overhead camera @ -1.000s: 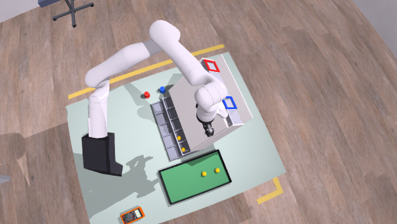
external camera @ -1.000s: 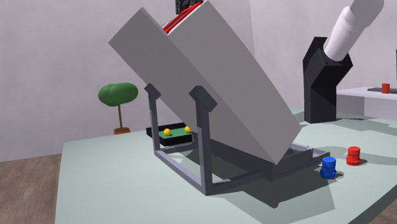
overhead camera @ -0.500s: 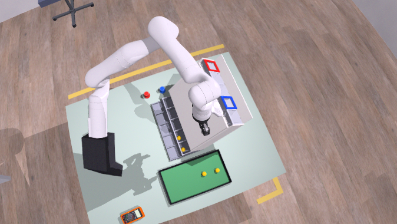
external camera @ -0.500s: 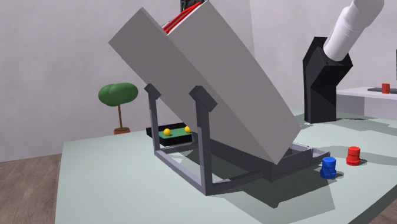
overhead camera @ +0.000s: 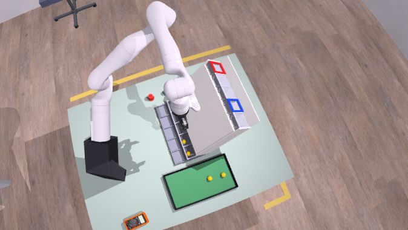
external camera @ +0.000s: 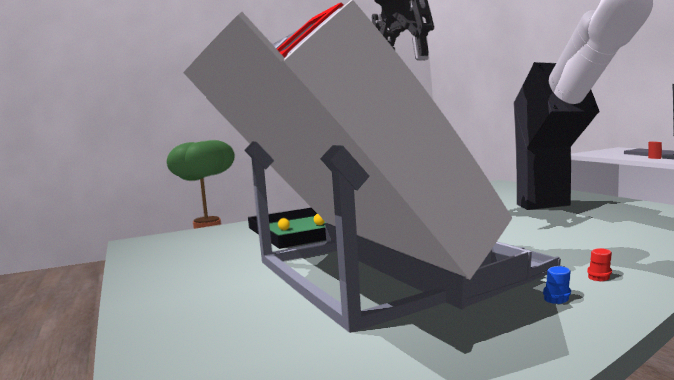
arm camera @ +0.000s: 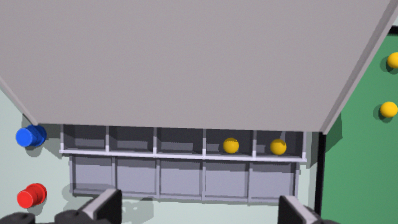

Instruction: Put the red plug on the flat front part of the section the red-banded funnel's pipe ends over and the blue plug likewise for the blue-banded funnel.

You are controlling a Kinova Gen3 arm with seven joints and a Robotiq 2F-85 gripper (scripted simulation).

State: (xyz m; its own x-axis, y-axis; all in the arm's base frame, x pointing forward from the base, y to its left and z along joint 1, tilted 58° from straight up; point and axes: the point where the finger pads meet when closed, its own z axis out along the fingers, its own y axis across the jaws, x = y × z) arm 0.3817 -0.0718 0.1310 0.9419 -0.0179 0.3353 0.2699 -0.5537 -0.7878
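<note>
Right now the green tray is 310 mm below my hand, 280 mm to the right of it and 70 mm ahead of it. The rest, counted from my hand: slanted grey cover 110 mm below, 100 mm ahead, 70 mm to the left; orange multimeter 490 mm to the right, 310 mm below, 300 mm behind.
</note>
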